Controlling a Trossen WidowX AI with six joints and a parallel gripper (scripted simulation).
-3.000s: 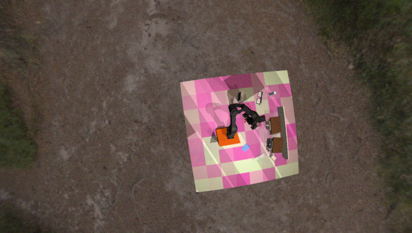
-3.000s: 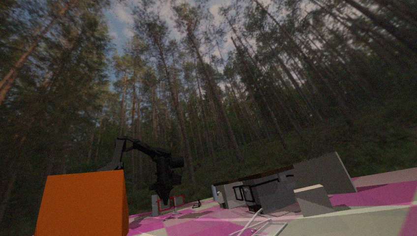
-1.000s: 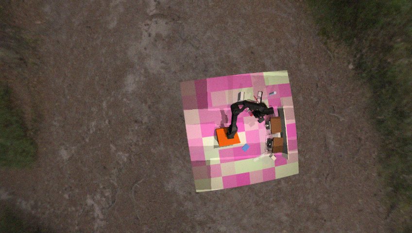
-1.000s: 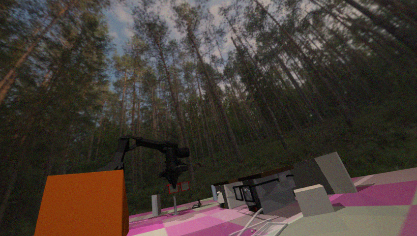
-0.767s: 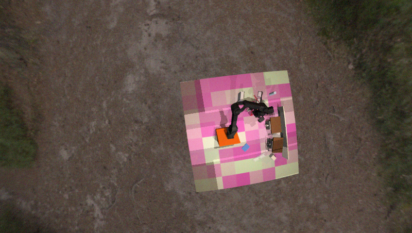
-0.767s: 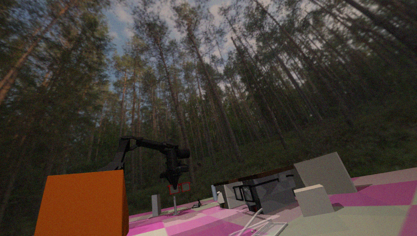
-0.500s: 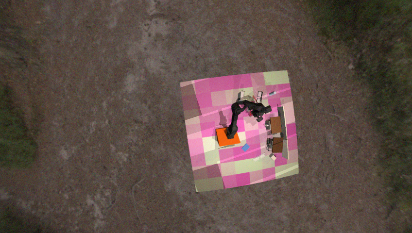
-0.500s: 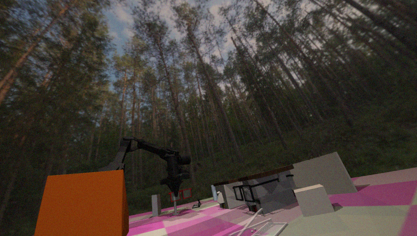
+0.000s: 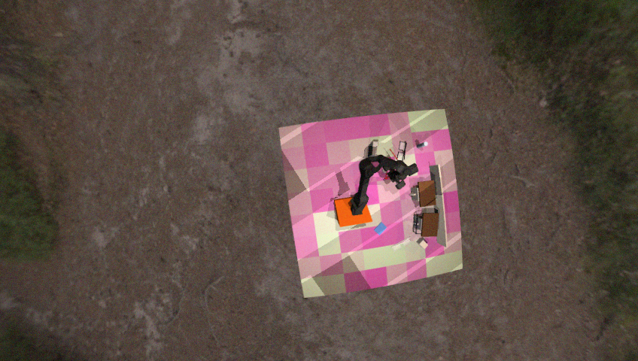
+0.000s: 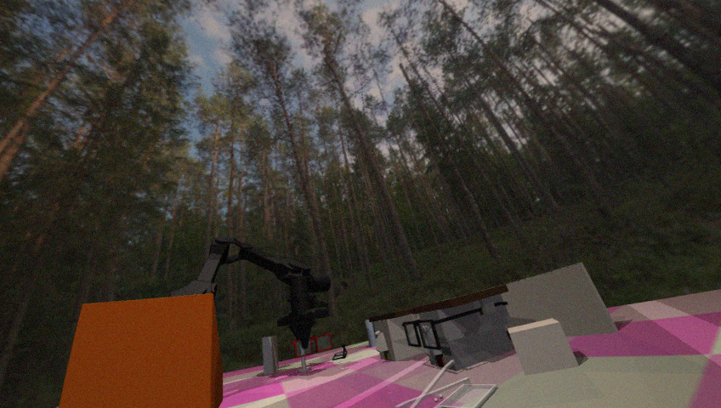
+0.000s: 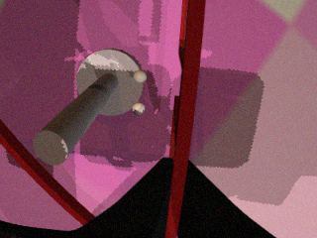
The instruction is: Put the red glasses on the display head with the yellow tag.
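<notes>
The round post is 40 mm to the left of my gripper tip and 40 mm below it. Also, from my gripper tip: white block: 540 mm to the right, 220 mm ahead, 40 mm below; then blue block: 380 mm to the right, 90 mm behind, 60 mm below; then grey block: 190 mm to the left, 90 mm behind, 10 mm below.
</notes>
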